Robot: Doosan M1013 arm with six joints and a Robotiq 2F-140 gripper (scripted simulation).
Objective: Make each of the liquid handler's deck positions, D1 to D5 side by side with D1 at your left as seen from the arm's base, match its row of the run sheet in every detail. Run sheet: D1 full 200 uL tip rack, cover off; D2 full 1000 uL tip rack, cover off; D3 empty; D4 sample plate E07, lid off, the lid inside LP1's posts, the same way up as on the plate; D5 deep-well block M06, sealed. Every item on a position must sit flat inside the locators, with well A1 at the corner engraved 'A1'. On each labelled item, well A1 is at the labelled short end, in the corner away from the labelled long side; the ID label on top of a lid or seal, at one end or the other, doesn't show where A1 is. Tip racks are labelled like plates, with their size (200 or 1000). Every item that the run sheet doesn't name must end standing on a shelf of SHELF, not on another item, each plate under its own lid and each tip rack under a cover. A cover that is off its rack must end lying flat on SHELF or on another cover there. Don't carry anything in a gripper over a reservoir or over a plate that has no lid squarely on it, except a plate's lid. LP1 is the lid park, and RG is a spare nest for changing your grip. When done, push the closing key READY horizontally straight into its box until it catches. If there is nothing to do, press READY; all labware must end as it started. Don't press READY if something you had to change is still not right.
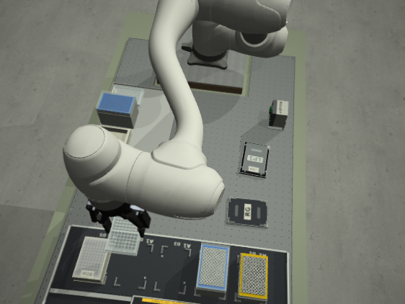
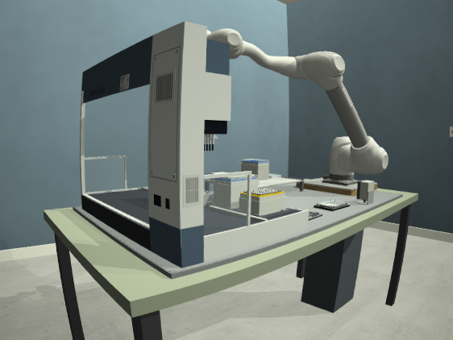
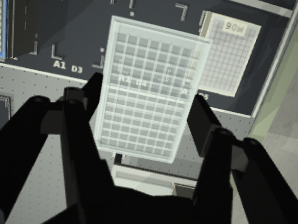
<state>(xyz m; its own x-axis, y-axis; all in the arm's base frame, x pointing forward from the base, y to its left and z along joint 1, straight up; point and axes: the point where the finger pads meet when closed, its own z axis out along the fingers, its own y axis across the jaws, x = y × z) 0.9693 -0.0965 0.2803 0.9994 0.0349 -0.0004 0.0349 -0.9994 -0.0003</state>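
The deep-well block M06 lies 4 cm ahead of my hand, 12 cm to the right of it and 23 cm below it. Round my hand: yellow-rimmed tip rack 1 cm ahead, 37 cm to the left, 21 cm below; blue-rimmed tip rack 2 cm ahead, 24 cm to the left, 18 cm below; clear sample plate 2 cm below.
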